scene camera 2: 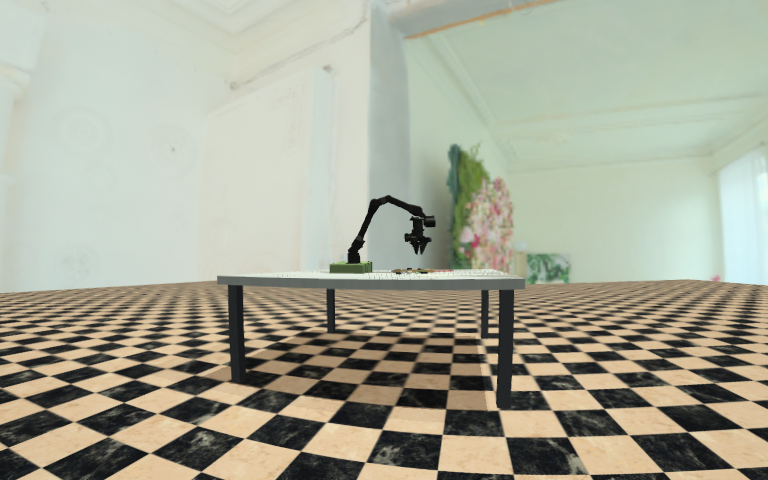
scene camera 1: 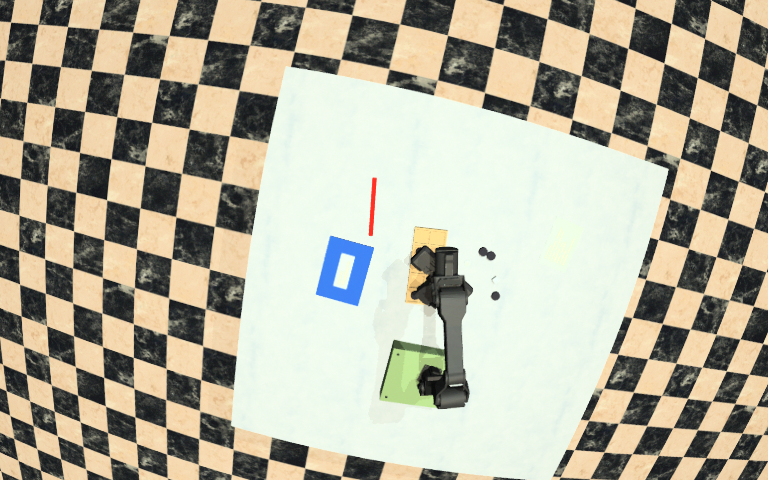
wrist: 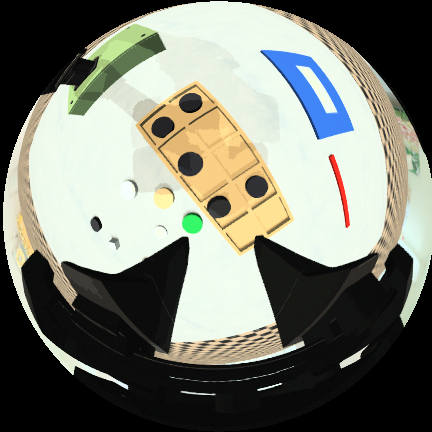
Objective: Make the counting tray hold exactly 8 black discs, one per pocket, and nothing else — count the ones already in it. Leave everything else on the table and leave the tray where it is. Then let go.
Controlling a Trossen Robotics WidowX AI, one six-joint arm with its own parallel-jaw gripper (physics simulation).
I see my gripper (scene camera 1: 439,266) and a tan counting tray (scene camera 1: 433,238).
The tan counting tray is seen too in the wrist view (wrist: 229,157). My gripper also shows in the wrist view (wrist: 221,241).
